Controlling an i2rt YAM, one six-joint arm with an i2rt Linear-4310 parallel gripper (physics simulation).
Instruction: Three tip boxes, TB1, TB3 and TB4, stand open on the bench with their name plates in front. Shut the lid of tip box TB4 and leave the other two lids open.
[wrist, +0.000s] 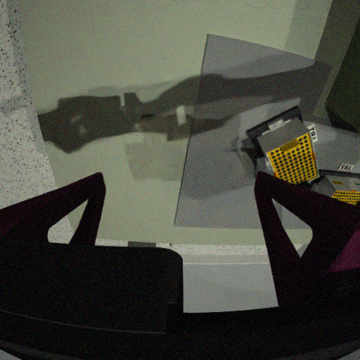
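Observation:
Tip box TB1 (292, 157) stands open at the right of the view, with its yellow perforated rack showing and its dark lid (274, 124) raised behind it. Its name plate (312, 133) lies beside it. Tip box TB3 (345, 192) is cut off by the right edge and partly hidden by the right finger; its yellow rack shows, and its name plate (345, 167) lies beside it. Tip box TB4 does not show. My gripper (179, 180) is open, with nothing between the fingers, high above the bench and to the left of TB1.
A grey mat (200, 200) lies under the boxes on the pale green bench (115, 30). The arm's shadow falls across both. A dark green block-like shape (347, 85) stands at the upper right. Speckled floor (22, 165) lies beyond the bench's left edge.

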